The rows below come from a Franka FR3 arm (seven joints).
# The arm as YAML. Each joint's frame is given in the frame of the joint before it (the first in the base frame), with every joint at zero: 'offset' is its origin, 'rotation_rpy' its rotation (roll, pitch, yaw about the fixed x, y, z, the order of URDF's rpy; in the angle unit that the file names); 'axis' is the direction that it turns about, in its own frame. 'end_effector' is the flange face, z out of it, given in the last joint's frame.
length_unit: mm
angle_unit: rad
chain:
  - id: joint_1
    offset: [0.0, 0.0, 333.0]
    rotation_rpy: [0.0, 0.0, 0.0]
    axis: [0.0, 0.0, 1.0]
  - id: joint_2
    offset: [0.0, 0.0, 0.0]
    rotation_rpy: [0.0, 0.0, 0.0]
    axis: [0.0, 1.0, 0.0]
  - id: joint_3
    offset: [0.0, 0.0, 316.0]
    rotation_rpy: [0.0, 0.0, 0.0]
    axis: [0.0, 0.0, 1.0]
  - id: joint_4
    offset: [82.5, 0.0, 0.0]
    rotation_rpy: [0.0, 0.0, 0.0]
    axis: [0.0, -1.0, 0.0]
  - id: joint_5
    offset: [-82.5, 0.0, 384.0]
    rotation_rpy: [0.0, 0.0, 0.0]
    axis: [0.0, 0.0, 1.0]
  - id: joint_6
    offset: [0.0, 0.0, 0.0]
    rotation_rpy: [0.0, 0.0, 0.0]
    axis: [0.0, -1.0, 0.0]
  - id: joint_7
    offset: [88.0, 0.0, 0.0]
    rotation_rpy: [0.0, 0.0, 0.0]
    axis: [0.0, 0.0, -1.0]
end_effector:
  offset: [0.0, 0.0, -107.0]
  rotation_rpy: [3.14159, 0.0, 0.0]
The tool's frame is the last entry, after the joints.
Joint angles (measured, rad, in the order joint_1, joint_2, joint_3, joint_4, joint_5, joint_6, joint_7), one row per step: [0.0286, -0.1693, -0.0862, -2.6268, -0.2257, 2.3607, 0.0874]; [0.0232, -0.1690, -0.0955, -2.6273, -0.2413, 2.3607, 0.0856]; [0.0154, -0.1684, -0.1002, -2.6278, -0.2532, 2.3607, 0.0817]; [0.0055, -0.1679, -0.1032, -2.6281, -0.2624, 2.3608, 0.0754]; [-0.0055, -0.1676, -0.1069, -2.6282, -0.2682, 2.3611, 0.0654]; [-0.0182, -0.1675, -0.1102, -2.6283, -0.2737, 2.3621, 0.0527]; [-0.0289, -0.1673, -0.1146, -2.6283, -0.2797, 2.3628, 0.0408]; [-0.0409, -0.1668, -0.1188, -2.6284, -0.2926, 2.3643, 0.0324]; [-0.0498, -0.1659, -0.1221, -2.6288, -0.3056, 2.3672, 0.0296]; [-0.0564, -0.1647, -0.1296, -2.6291, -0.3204, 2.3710, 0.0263]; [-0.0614, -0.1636, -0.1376, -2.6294, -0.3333, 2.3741, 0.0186]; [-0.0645, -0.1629, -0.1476, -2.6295, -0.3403, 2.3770, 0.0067]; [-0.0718, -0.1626, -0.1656, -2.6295, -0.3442, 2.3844, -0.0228]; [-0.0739, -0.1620, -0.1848, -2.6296, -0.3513, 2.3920, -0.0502]
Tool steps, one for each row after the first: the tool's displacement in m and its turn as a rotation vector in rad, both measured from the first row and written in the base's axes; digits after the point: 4 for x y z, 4 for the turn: [-0.0006, -0.0061, -0.0004, -0.0081, 0.0015, -0.0007]; [-0.0012, -0.0113, -0.0008, -0.0144, 0.0037, 0.0000]; [-0.0018, -0.0167, -0.0011, -0.0190, 0.0057, 0.0005]; [-0.0025, -0.0227, -0.0013, -0.0210, 0.0077, 0.0002]; [-0.0032, -0.0293, -0.0013, -0.0226, 0.0093, 0.0012]; [-0.0040, -0.0354, -0.0013, -0.0243, 0.0111, 0.0026]; [-0.0049, -0.0421, -0.0015, -0.0307, 0.0126, 0.0050]; [-0.0056, -0.0471, -0.0018, -0.0376, 0.0126, 0.0061]; [-0.0064, -0.0528, -0.0022, -0.0448, 0.0123, 0.0075]; [-0.0072, -0.0580, -0.0025, -0.0504, 0.0132, 0.0128]; [-0.0080, -0.0632, -0.0027, -0.0517, 0.0140, 0.0174]; [-0.0095, -0.0730, -0.0025, -0.0479, 0.0126, 0.0256]; [-0.0108, -0.0813, -0.0024, -0.0462, 0.0114, 0.0383]
